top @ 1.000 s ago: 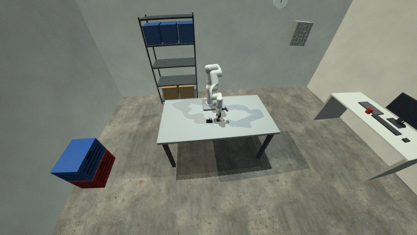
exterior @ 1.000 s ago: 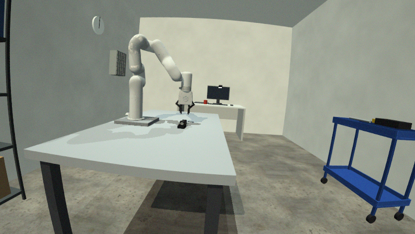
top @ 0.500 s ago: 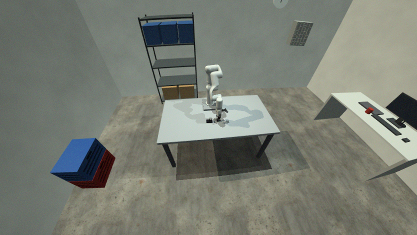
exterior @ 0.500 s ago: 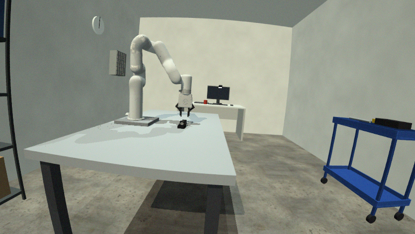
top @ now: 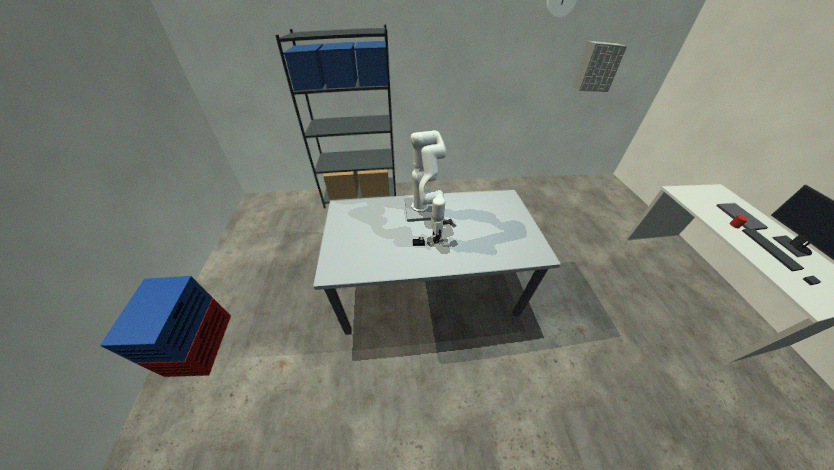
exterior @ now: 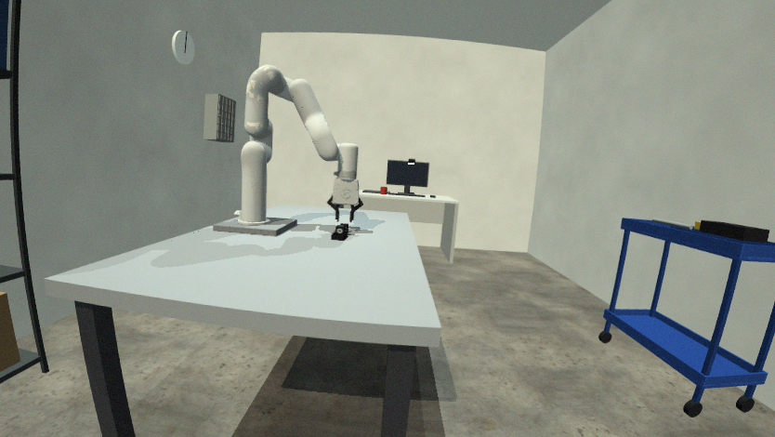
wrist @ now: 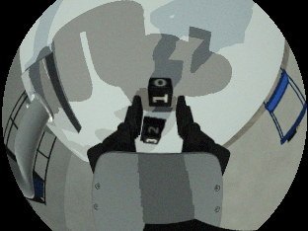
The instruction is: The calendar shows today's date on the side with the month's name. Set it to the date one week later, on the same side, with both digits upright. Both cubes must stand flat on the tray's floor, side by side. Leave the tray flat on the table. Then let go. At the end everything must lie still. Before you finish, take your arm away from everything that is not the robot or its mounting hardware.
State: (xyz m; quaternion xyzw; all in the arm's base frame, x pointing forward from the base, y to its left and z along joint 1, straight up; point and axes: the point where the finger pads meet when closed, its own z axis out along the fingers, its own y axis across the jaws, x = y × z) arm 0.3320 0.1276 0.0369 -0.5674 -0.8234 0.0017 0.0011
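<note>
My hand is 40 mm above the cube.
</note>
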